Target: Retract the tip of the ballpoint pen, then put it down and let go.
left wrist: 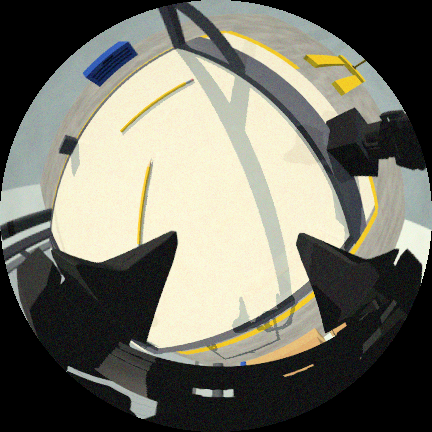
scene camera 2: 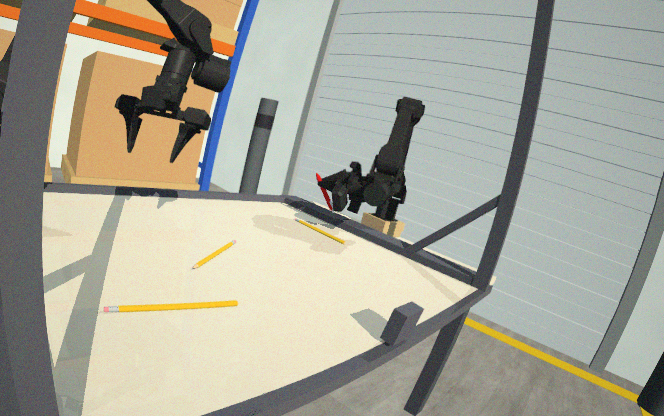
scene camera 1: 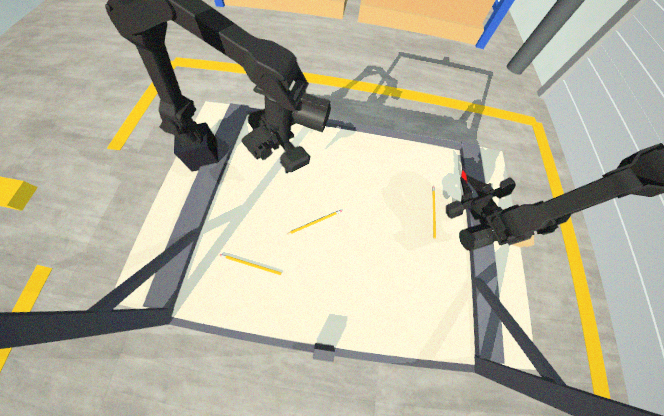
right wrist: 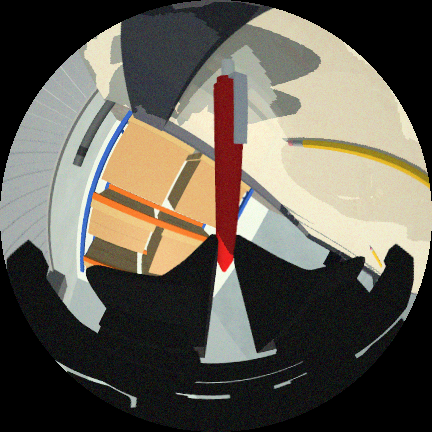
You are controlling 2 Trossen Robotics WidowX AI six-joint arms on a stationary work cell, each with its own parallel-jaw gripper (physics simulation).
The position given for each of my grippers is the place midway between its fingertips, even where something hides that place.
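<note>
In scene camera 1 I see my left gripper [scene camera 1: 277,161], my right gripper [scene camera 1: 463,176] and a dark metal frame [scene camera 1: 165,287]. My left gripper is open and holds nothing. Scene camera 2 shows me my left gripper [scene camera 2: 149,157] as well, along with my right gripper [scene camera 2: 318,182] and the dark metal frame [scene camera 2: 440,264]. In the left wrist view there is my left gripper [left wrist: 240,238], and there is the dark metal frame [left wrist: 299,111]. The left wrist view does not show the red ballpoint pen, hidden by my left gripper. The right wrist view shows the red ballpoint pen [right wrist: 230,89] and my right gripper [right wrist: 224,240].
</note>
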